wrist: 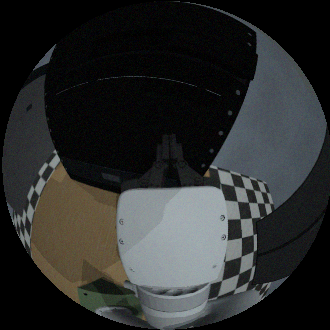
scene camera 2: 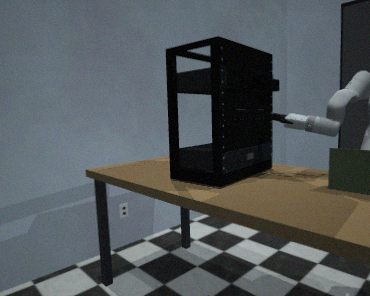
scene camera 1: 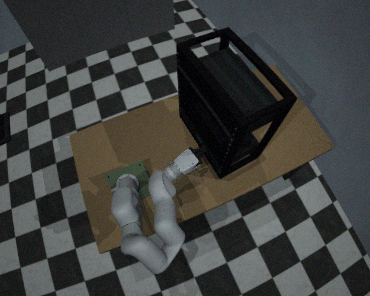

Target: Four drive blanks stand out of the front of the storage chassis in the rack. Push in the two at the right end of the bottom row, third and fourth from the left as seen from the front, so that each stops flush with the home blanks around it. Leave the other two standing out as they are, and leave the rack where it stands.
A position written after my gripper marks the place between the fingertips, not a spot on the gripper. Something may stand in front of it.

Observation:
In view: my gripper (wrist: 168,140) and a black rack (scene camera 2: 240,77).
The black rack is seen too in the wrist view (wrist: 105,131) and in scene camera 1 (scene camera 1: 221,101).

